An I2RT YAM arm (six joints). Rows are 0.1 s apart.
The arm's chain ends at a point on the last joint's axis. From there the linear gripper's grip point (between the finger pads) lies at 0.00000 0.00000 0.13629 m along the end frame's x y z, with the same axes.
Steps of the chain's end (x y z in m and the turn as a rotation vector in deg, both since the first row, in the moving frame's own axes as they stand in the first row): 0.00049 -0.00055 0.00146 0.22 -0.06 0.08; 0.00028 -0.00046 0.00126 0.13 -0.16 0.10; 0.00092 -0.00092 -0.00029 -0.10 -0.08 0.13; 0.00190 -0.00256 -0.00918 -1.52 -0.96 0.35; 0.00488 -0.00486 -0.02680 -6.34 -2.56 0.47; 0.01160 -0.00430 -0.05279 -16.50 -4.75 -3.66
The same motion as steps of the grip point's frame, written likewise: 0.00035 -0.00107 0.00146 0.22 -0.06 0.08; -0.00010 -0.00077 0.00126 0.13 -0.16 0.10; 0.00073 -0.00068 -0.00029 -0.10 -0.08 0.13; -0.00039 0.00105 -0.00925 -1.52 -0.96 0.35; -0.00126 0.01016 -0.02777 -6.34 -2.56 0.47; 0.00172 0.03470 -0.05886 -16.50 -4.75 -3.66
